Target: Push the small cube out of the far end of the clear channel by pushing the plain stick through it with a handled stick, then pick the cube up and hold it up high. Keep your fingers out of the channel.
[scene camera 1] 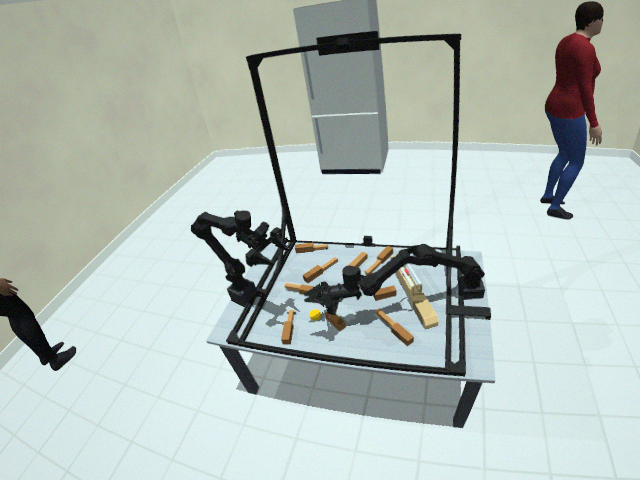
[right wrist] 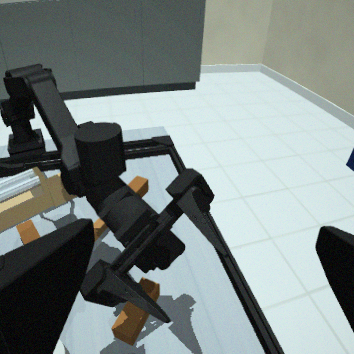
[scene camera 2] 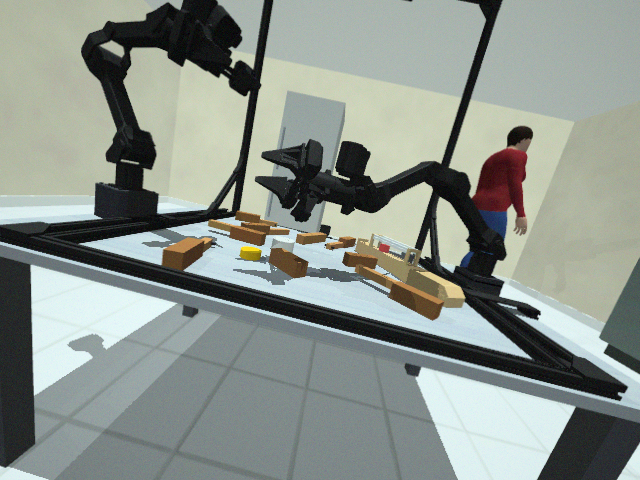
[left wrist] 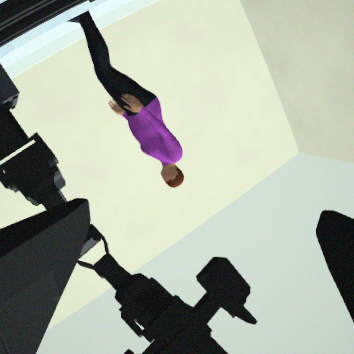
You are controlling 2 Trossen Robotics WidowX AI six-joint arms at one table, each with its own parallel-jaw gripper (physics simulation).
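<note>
The clear channel (scene camera 1: pixel 410 282) (scene camera 2: pixel 395 247) (right wrist: pixel 21 188) lies on a tan wooden base at the right of both scene views. A small red cube (scene camera 1: pixel 406 270) (scene camera 2: pixel 383 248) sits inside it. The plain stick cannot be made out clearly. Several brown handled sticks lie around the table, one (scene camera 1: pixel 398 329) (scene camera 2: pixel 416 298) near the channel base's front end. My left gripper (scene camera 2: pixel 260 166) (left wrist: pixel 205 216) (right wrist: pixel 197 288) is open and empty, raised over the table's middle, away from the channel. My right gripper (scene camera 2: pixel 247 80) is open and empty, high over the table's left side.
A yellow disc (scene camera 1: pixel 315 314) (scene camera 2: pixel 250 253) and a short brown piece (scene camera 1: pixel 336 321) (scene camera 2: pixel 287 262) (right wrist: pixel 131 322) lie toward the front. A white cylinder (scene camera 2: pixel 283 243) stands behind them. A black frame (scene camera 1: pixel 456 144) rises from the table's back edge. The left arm's forearm reaches above several handled sticks.
</note>
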